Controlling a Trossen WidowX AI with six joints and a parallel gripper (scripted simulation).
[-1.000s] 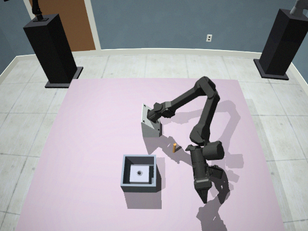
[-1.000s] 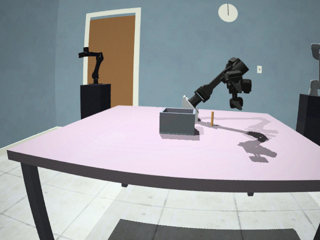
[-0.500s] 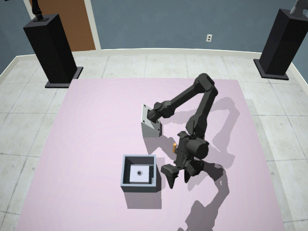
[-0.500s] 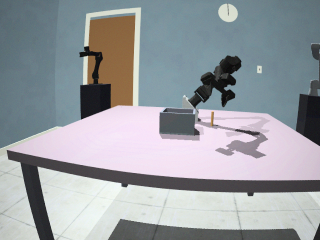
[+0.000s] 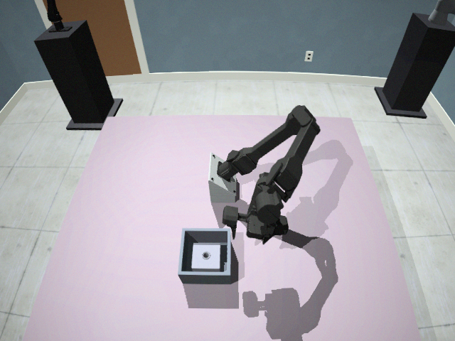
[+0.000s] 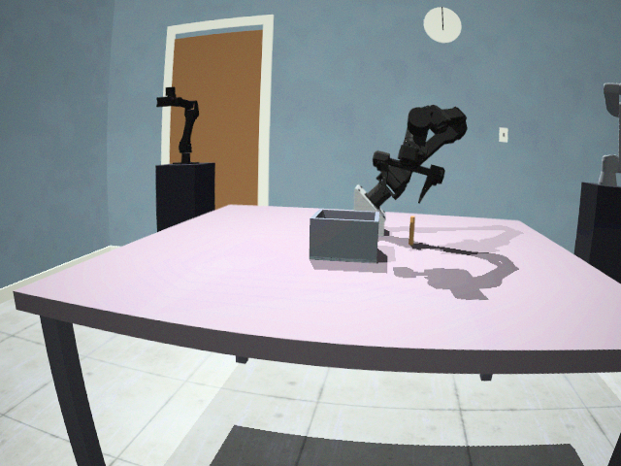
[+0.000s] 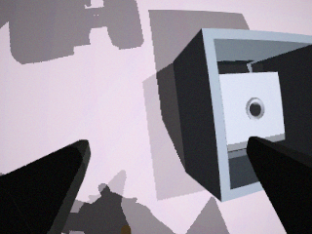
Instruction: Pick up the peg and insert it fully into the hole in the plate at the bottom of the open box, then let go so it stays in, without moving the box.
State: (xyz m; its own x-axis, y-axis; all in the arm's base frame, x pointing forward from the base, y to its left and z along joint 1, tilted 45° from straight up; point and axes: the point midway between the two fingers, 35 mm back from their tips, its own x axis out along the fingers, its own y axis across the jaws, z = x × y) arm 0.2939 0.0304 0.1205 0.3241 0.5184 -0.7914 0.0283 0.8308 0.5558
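Right now my hand is 13 cm past the peg, 3 cm to the right of it and 14 cm above it. Round my hand: pale plate (3 cm ahead, 14 cm to the right, 13 cm below); grey box (3 cm ahead, 14 cm to the right, 15 cm below).
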